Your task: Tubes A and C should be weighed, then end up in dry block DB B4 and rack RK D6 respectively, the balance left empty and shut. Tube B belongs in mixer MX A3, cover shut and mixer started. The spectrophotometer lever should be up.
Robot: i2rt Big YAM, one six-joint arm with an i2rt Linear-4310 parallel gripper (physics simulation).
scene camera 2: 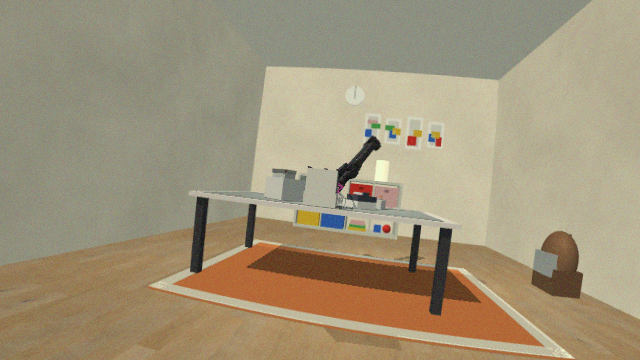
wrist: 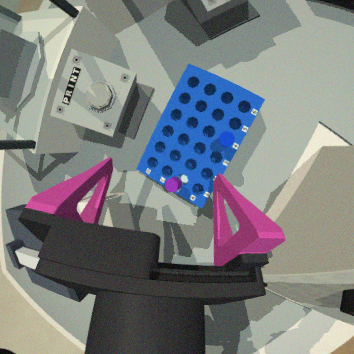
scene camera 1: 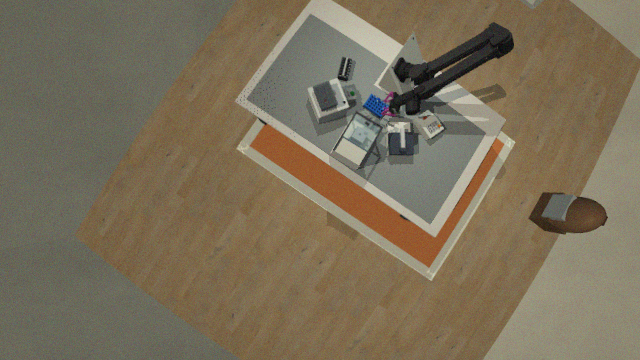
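Seen in the pictures: gripper, fingertip midpoint: (wrist: 164, 170) (scene camera 1: 382, 107); arm's base, origin of the base link: (scene camera 1: 400, 70).
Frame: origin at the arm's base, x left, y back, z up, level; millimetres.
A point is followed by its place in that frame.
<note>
My gripper (scene camera 1: 386, 104) {x 20, y -214, z -80 mm} (scene camera 2: 340, 188) {x 20, y -214, z -80 mm} (wrist: 164, 170) {x 20, y -214, z -80 mm} is open, its pink fingers spread over the near end of the blue rack (scene camera 1: 376, 105) {x -18, y -206, z -110 mm} (wrist: 214, 101) {x -57, y -200, z -110 mm}. A purple-capped tube (wrist: 173, 184) {x 30, y -202, z -85 mm} stands in the rack's near row, between the fingertips as seen from the wrist; a small pale spot shows beside its cap. A blue-capped tube (wrist: 227, 139) {x -26, y -174, z -85 mm} stands in the column along the numbered edge, beyond the right fingertip. Which letters these tubes carry is unclear, and a third tube cannot be made out. The glass-walled balance (scene camera 1: 356, 140) {x -31, y -505, z 68 mm} stands beside the rack; its contents are unclear.
A PRINT button box (wrist: 95, 92) {x -24, y -302, z -69 mm} stands left of the rack. A white device with a grey lid (scene camera 1: 326, 97) {x -279, y -375, z 50 mm}, a small black block (scene camera 1: 345, 68) {x -291, y -105, z -92 mm}, a dark-topped device with a pale bar (scene camera 1: 401, 144) {x 212, y -365, z -43 mm} and a keypad device (scene camera 1: 431, 125) {x 327, y -158, z -76 mm} stand around. An upright panel (scene camera 2: 320, 187) {x -31, y -610, z -37 mm} rises nearby.
</note>
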